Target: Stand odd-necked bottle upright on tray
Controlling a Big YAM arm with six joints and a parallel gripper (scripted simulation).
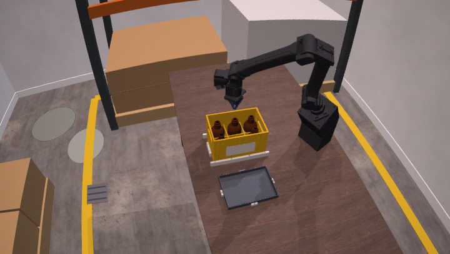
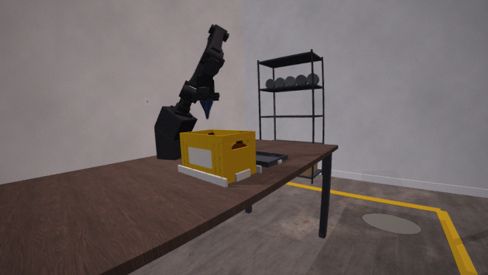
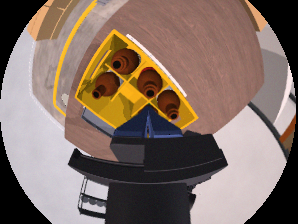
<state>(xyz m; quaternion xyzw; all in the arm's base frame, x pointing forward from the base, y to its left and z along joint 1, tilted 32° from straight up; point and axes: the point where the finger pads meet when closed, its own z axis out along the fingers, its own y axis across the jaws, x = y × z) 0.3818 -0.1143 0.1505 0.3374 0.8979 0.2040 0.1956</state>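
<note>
My gripper is now 16 cm above the yellow crate, 4 cm to the right of it and 1 cm past it. Round my hand: glass bottle: 15 cm below, 10 cm to the left, 7 cm ahead; dark tray: 32 cm to the left, 23 cm below, 4 cm behind.
</note>
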